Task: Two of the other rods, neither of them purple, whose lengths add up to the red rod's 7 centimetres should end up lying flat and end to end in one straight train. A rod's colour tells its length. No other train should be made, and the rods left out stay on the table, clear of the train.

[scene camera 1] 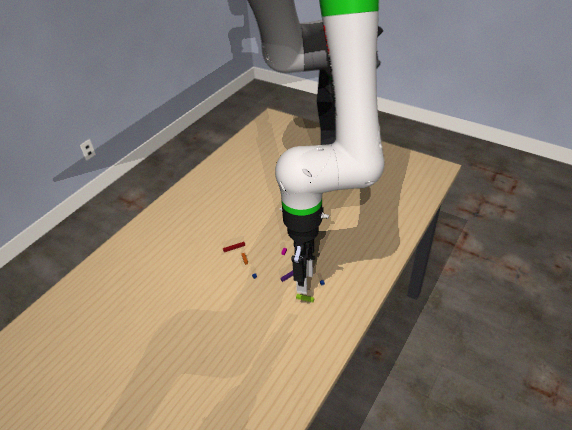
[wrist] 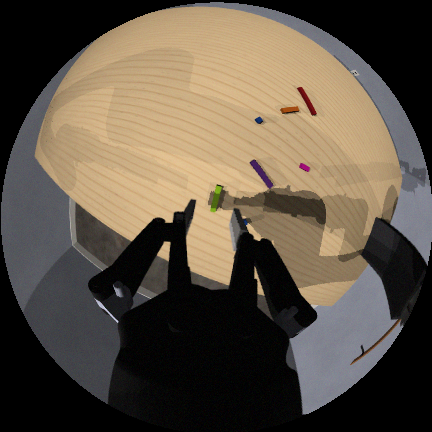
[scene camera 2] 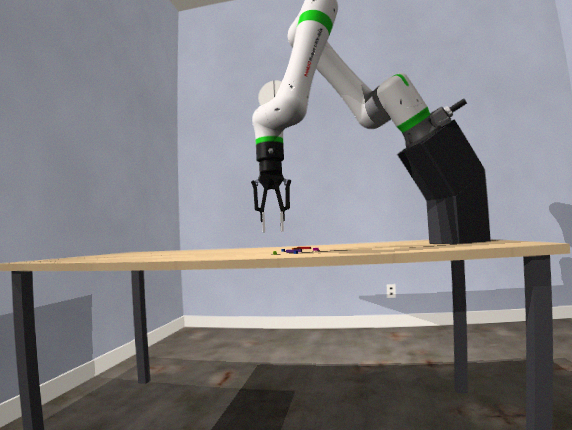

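Pixels of known places: gripper, fingertip midpoint: (scene camera 1: 305, 283) (wrist: 212, 212) (scene camera 2: 273, 231); arm's base at its link origin: (scene camera 2: 424, 137).
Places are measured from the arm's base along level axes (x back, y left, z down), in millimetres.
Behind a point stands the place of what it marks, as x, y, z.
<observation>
My gripper (scene camera 1: 303, 290) {-472, 315, 316} (scene camera 2: 273, 231) {-472, 315, 316} (wrist: 212, 212) {-472, 315, 316} is open and empty, pointing down above the table, over the area of the lime rod. The lime rod (scene camera 1: 305, 298) {-473, 315, 382} (scene camera 2: 274, 253) {-460, 334, 386} (wrist: 216, 198) {-470, 310, 380} lies flat. The purple rod (scene camera 1: 287, 276) {-458, 221, 381} (wrist: 261, 174) {-447, 220, 380} lies apart from it, partly hidden by the gripper in scene camera 1. The red rod (scene camera 1: 234, 247) {-501, 18, 383} (wrist: 307, 101) {-497, 18, 381} lies near the orange rod (scene camera 1: 244, 258) {-507, 79, 380} (wrist: 290, 110) {-502, 79, 381}, with a gap between. The magenta rod (scene camera 1: 284, 251) {-399, 139, 382} (scene camera 2: 316, 249) {-394, 140, 386} (wrist: 304, 167) {-399, 138, 380} lies alone. One small blue piece (scene camera 1: 254, 276) {-528, 154, 383} (wrist: 259, 120) {-522, 152, 380} lies near the orange rod; another (scene camera 1: 322, 282) {-400, 307, 381} (wrist: 245, 222) {-397, 303, 380} lies near the lime rod, partly hidden in the wrist view.
The rods lie on the wooden table (scene camera 1: 150, 280) {-764, -54, 390} (scene camera 2: 125, 260) {-912, 553, 390} (wrist: 150, 100) {-710, 255, 390}. In scene camera 1 the table's right edge runs past the lime rod and the second blue piece. The arm's black pedestal (scene camera 2: 460, 190) {105, 23, 208} stands at the table's far end. The gripper's shadow falls beside the lime rod.
</observation>
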